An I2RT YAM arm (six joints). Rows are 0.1 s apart.
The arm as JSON. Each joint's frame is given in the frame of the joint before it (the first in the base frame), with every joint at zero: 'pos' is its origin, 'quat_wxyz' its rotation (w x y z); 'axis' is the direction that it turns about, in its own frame. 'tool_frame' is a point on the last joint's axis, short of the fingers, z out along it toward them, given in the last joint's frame.
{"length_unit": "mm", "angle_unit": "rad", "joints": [
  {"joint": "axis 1", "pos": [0.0, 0.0, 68.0], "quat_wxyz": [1.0, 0.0, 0.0, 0.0], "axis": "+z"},
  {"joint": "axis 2", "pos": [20.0, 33.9, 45.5], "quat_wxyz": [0.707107, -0.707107, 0.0, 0.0], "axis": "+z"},
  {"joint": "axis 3", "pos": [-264.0, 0.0, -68.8], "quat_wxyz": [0.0, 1.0, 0.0, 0.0], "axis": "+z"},
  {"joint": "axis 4", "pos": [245.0, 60.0, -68.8], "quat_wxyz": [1.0, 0.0, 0.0, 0.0], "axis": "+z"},
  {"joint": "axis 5", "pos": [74.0, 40.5, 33.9], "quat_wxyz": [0.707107, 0.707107, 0.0, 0.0], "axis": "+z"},
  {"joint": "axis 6", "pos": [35.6, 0.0, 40.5], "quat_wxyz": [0.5, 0.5, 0.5, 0.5], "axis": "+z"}
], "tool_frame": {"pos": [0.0, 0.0, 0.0], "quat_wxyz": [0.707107, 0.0, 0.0, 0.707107]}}
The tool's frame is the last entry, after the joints.
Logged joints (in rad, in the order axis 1, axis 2, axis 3, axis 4, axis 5, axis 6), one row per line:
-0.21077 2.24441 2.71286 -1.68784 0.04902 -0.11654
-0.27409 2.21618 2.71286 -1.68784 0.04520 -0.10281
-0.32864 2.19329 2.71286 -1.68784 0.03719 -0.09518
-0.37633 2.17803 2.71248 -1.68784 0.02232 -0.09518
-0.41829 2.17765 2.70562 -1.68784 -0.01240 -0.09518
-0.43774 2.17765 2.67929 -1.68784 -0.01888 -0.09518
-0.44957 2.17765 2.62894 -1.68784 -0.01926 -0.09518
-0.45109 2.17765 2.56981 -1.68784 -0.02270 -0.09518
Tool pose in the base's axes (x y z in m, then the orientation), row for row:
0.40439 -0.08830 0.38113 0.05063 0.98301 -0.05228 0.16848
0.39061 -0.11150 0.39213 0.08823 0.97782 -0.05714 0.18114
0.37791 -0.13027 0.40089 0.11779 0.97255 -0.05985 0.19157
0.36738 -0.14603 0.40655 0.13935 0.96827 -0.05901 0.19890
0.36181 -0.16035 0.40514 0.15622 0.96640 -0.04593 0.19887
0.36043 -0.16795 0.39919 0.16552 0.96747 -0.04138 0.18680
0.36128 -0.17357 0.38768 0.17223 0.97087 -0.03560 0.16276
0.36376 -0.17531 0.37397 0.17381 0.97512 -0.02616 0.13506
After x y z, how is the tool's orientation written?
As a quaternion, x y z w.
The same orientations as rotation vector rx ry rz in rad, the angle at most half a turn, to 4 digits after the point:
0.1440 2.7954 -0.1487
0.2492 2.7614 -0.1614
0.3308 2.7310 -0.1681
0.3898 2.7082 -0.1651
0.4370 2.7031 -0.1285
0.4660 2.7238 -0.1165
0.4913 2.7695 -0.1016
0.5036 2.8251 -0.0758

